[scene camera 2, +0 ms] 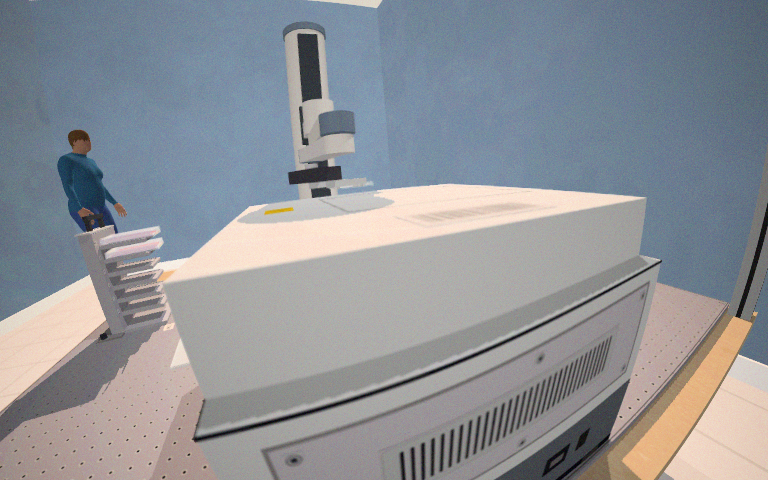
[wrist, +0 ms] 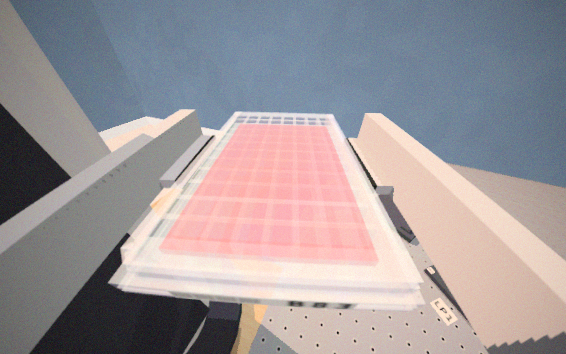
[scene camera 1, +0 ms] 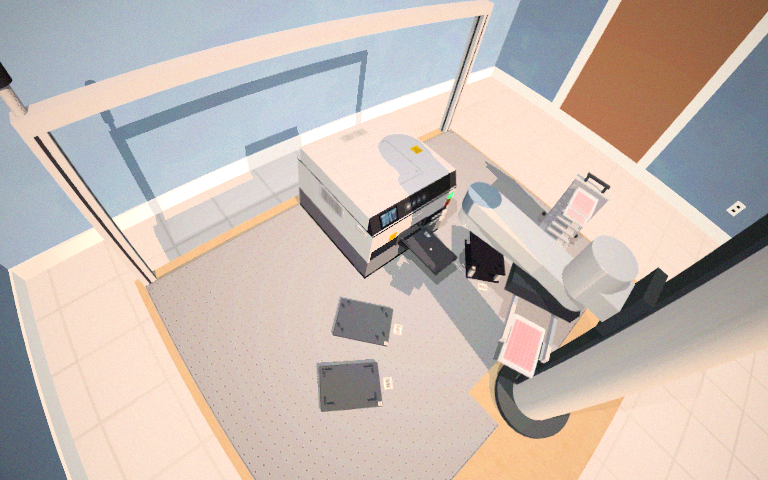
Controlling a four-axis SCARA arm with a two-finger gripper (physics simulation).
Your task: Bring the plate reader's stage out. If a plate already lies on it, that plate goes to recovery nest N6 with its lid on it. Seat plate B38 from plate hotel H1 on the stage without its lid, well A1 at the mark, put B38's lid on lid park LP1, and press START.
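Pixels of known places: gripper, fingertip midpoint: (scene camera 2: 355,181) (wrist: 279,127) (scene camera 1: 523,350); arm's base, origin of the base link: (wrist: 166,315) (scene camera 1: 532,395).
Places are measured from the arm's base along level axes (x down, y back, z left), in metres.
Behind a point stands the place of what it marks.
Note:
My gripper (scene camera 1: 522,353) {x -0.304, y -0.158, z 0.109 m} (wrist: 279,127) {x -0.304, y -0.158, z 0.109 m} is shut on a lidded, pink-filled plate (scene camera 1: 524,341) {x -0.299, y -0.169, z 0.086 m} (wrist: 280,200) {x -0.300, y -0.181, z 0.058 m}, held level near the arm's column. Its blurred label appears to read B83. The reader's stage (scene camera 1: 431,249) {x -0.144, y -0.525, z -0.025 m} is out, with no plate visible on it. The plate hotel (scene camera 1: 572,184) {x -0.245, y -0.369, z -0.612 m} (scene camera 2: 97,283) {x -0.155, y -0.375, z -0.630 m} carries lidded pink plates; the upper two (scene camera 2: 130,234) {x -0.253, y -0.330, z -0.542 m} (scene camera 2: 135,247) {x -0.218, y -0.325, z -0.540 m} show in scene camera 2, but their labels cannot be read. An LP1 label (wrist: 444,311) {x -0.013, y -0.424, z 0.179 m} shows below the right finger. Two dark flat nests (scene camera 1: 362,320) {x -0.023, y -0.509, z 0.248 m} (scene camera 1: 350,386) {x -0.025, y -0.381, z 0.397 m} lie on the deck; their labels are too small to read surely.
The plate reader (scene camera 1: 362,175) {x -0.297, y -0.775, z 0.062 m} (scene camera 2: 396,243) {x -0.297, y -0.971, z -0.112 m} stands at the back of the deck. A black raised holder (scene camera 1: 484,257) {x -0.073, y -0.411, z -0.205 m} stands right of the stage, close to the arm link (scene camera 1: 515,243) {x -0.458, y -0.331, z 0.035 m}. The column (scene camera 1: 651,350) {x -0.526, y -0.024, z 0.071 m} (scene camera 2: 291,84) {x -0.678, y -0.037, z -0.065 m} is at the right. A person (scene camera 2: 84,181) stands behind the hotel.

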